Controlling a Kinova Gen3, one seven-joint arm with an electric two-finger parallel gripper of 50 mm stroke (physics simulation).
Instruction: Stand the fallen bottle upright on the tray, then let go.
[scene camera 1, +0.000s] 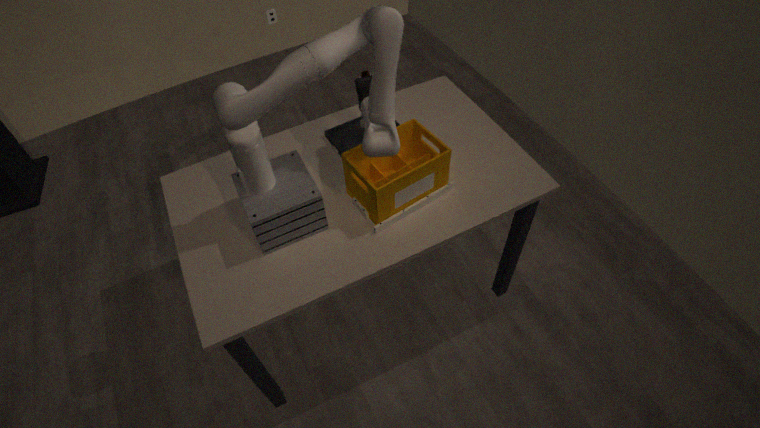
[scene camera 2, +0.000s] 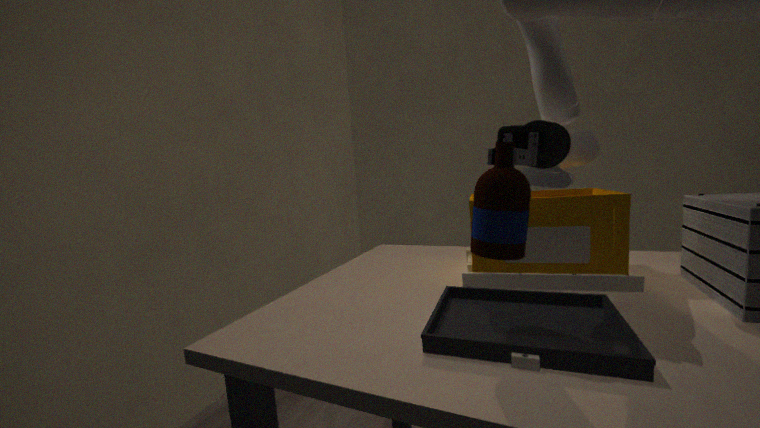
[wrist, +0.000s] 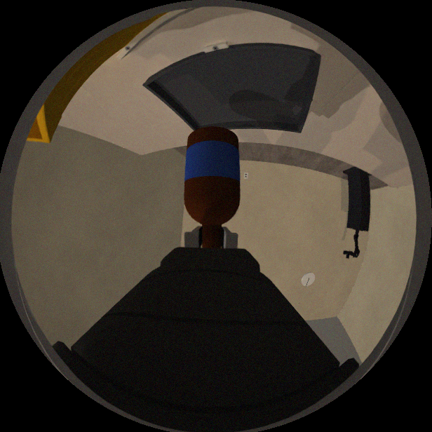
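Observation:
My own gripper is here in the scene, and it is visible in the wrist view as well. I can also see a brown bottle.

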